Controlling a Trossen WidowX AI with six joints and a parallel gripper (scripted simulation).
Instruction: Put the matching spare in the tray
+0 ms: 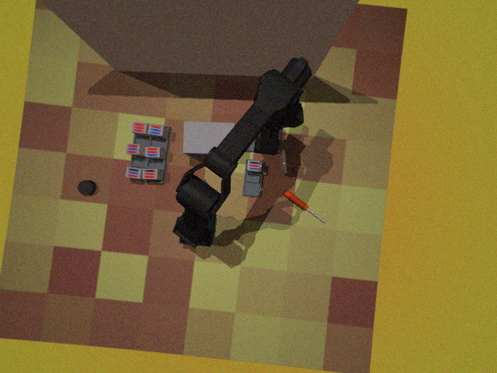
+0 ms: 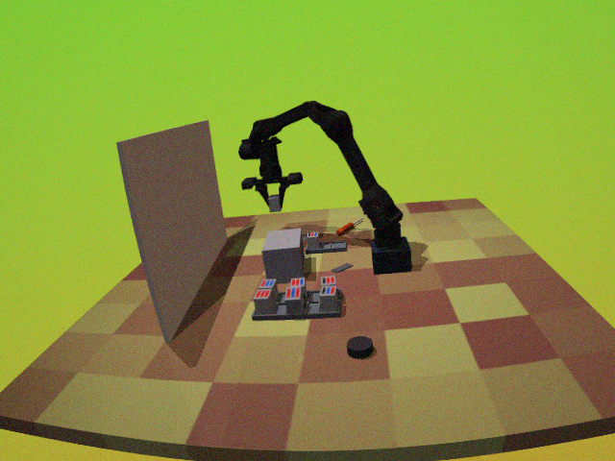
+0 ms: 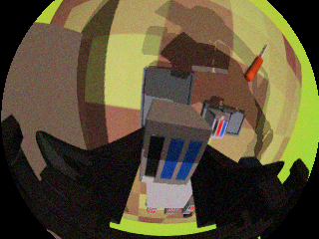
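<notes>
My gripper tip is 14 cm above the dark grey tray. The rest, counted from my gripper tip: plain grey box (1 cm behind, 19 cm to the left, 9 cm below); white stick (9 cm behind, 6 cm to the right, 14 cm below); grey wall panel (24 cm ahead, 15 cm to the left, 8 cm above).
</notes>
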